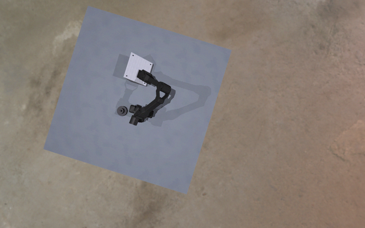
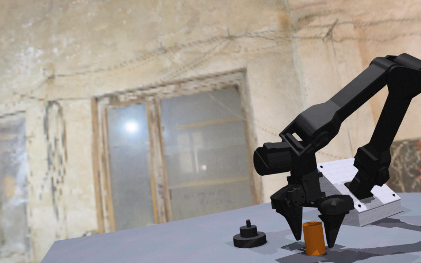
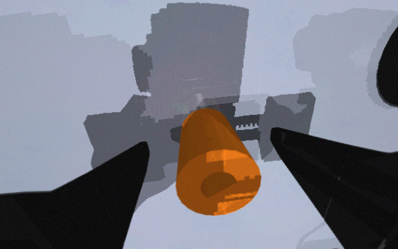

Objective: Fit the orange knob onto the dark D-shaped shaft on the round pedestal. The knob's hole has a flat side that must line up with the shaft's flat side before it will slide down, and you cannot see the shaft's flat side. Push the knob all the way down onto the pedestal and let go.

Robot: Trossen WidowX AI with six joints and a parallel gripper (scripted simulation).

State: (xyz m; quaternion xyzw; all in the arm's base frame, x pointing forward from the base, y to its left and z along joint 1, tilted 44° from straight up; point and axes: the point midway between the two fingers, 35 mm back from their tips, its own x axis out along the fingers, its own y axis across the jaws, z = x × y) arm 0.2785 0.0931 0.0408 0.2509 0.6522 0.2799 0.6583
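Now: the dark pedestal 50 mm ahead of my gripper tip, 180 mm to the right of it and 10 mm above it. The rest, counted from my gripper tip: orange knob (10 mm above).
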